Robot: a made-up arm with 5 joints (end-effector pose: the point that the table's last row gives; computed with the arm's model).
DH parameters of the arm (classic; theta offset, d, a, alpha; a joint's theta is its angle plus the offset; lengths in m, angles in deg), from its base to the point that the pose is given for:
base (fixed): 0 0 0.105 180
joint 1: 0 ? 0.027 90
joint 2: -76.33 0 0.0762 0
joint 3: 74.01 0 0.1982 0
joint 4: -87.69 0.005 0 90
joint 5: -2.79 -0.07 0 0
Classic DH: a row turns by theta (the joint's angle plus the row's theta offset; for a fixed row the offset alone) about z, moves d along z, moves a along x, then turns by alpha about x.
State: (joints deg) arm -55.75 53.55 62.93 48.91 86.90
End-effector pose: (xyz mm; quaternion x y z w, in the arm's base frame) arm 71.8 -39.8 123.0 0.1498 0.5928 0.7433 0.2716
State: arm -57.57 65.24 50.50 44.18 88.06
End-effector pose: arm 77.9 -33.4 100.7 0.1371 0.5563 0.7769 0.2611
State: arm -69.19 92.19 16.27 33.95 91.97
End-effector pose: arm 96.7 -7.8 38.1 0.0766 0.4348 0.8813 0.1684
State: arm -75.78 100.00 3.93 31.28 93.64
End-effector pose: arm 101.9 8.2 17.9 0.0504 0.3810 0.9169 0.1075
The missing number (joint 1, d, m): -0.292
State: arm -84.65 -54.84 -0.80 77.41 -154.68
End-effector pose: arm 113.7 146.8 491.4 0.4805 0.2894 -0.4914 0.6663
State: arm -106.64 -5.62 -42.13 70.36 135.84
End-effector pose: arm 34.5 218.5 492.5 0.1267 0.5402 -0.7216 0.4140
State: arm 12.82 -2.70 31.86 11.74 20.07
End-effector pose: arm 370.6 -55.3 231.5 -0.1079 -0.4013 0.0354 0.9089
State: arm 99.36 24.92 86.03 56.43 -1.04
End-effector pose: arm 119.2 55.5 148.4 0.4628 0.4201 -0.6117 0.4849
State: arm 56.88 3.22 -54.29 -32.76 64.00
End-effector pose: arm 204.7 -143.7 593.6 -0.8563 -0.5136 0.0020 0.0537
